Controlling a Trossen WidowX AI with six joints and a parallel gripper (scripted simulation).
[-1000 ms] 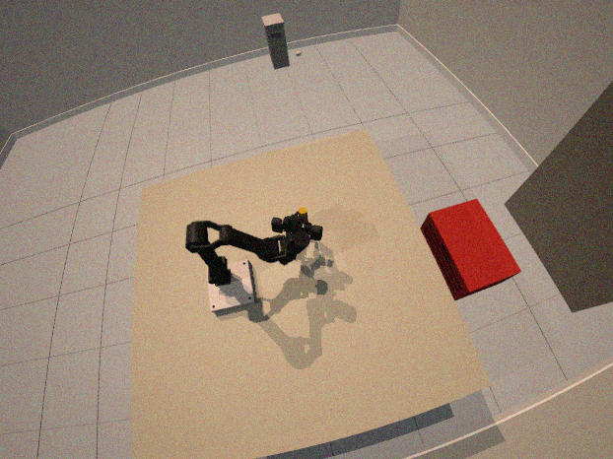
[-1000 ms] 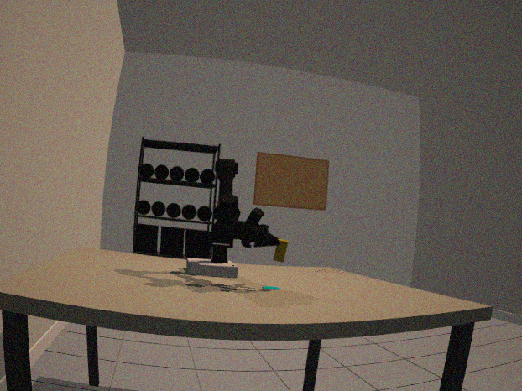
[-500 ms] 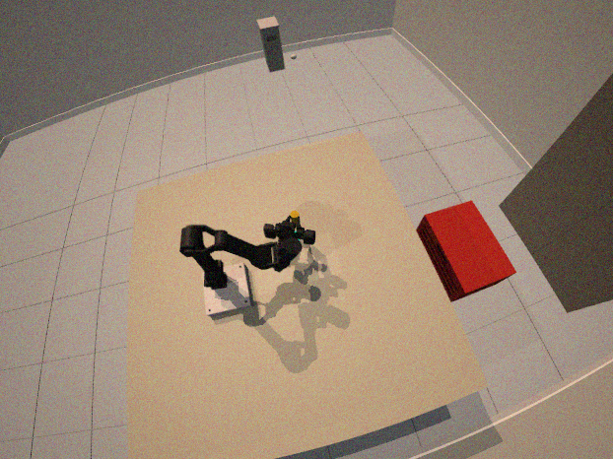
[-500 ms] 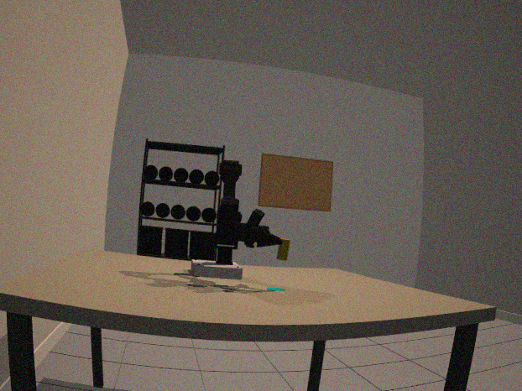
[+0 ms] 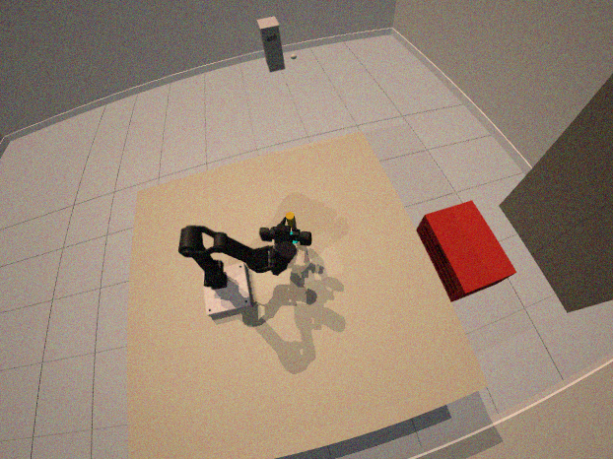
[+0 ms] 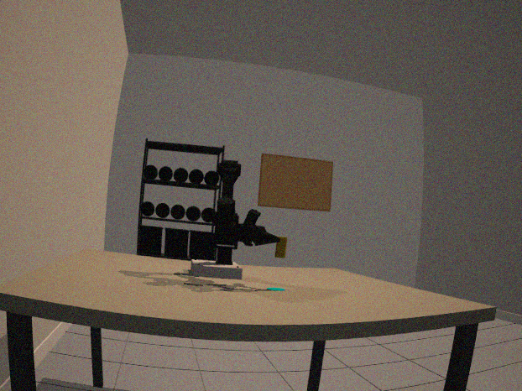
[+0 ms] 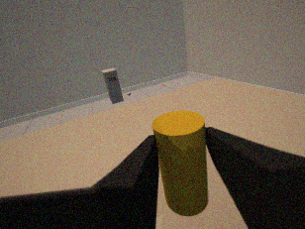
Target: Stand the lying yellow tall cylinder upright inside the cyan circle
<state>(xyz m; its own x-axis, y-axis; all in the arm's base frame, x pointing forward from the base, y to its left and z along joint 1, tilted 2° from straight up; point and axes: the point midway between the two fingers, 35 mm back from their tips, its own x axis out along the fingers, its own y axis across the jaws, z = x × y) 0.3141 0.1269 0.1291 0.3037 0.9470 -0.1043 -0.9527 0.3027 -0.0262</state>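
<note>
Now: gripper tip 1 cm past the cyan circle and 16 cm above it. Round my gripper tip: yellow tall cylinder (2 cm below).
</note>
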